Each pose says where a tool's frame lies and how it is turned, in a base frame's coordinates. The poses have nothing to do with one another.
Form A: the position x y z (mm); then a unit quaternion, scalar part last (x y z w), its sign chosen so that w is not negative.
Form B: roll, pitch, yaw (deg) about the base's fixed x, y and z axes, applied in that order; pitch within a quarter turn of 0, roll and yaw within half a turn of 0; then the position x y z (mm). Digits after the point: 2 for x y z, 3 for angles.
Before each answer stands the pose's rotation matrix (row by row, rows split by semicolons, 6 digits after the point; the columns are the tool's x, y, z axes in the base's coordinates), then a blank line. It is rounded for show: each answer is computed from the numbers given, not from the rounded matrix.
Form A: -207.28 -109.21 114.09 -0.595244 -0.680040 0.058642 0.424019
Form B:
0.068214 0.759848 -0.646512; 0.859309 0.284492 0.425031; 0.506887 -0.584547 -0.633538

-137.303 -30.457 85.461 -207.28 -109.21 114.09
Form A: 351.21 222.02 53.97 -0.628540 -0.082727 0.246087 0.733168
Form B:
0.865195 -0.256852 -0.430656; 0.464840 0.088758 0.880934; -0.188045 -0.962367 0.196188

-78.478 10.839 28.248 351.21 222.02 53.97
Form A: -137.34 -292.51 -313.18 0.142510 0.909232 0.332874 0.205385
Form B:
-0.875016 0.122415 0.468361; 0.395884 0.737772 0.546781; -0.278609 0.663858 -0.694024

136.273 16.177 155.657 -137.34 -292.51 -313.18
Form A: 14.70 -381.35 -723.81 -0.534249 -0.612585 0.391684 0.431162
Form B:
-0.057354 0.316788 -0.946761; 0.992305 0.122323 -0.019184; 0.109733 -0.940576 -0.321366

-108.864 -6.300 93.308 14.70 -381.35 -723.81
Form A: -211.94 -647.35 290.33 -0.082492 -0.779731 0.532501 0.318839
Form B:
-0.783074 -0.210921 -0.585071; 0.468207 0.419276 -0.777811; 0.409363 -0.883018 -0.229570

-104.573 -24.165 149.124 -211.94 -647.35 290.33
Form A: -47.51 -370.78 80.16 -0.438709 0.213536 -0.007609 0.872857
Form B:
0.908689 -0.174077 0.379449; -0.200643 0.614953 0.762611; -0.366096 -0.769110 0.523874

-55.740 21.475 -12.451 -47.51 -370.78 80.16
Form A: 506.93 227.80 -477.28 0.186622 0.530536 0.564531 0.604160
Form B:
-0.200326 -0.484114 0.851764; 0.880153 0.292955 0.373509; -0.430349 0.824506 0.367408

65.982 25.490 102.822 506.93 227.80 -477.28
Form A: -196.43 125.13 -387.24 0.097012 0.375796 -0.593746 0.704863
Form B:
0.012486 0.909933 0.414568; -0.764106 0.276109 -0.583015; -0.644970 -0.309494 0.698732

-23.890 40.163 -89.064 -196.43 125.13 -387.24
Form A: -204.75 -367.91 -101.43 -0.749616 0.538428 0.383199 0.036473
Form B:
0.126508 -0.835181 -0.535228; -0.779275 -0.417530 0.467331; -0.613780 0.357968 -0.703657

153.036 37.863 -80.779 -204.75 -367.91 -101.43
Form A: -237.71 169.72 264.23 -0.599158 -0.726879 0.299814 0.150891
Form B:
-0.236483 0.780552 -0.578631; 0.961509 0.102242 -0.255042; -0.139913 -0.616672 -0.774687

-141.479 8.043 103.818 -237.71 169.72 264.23
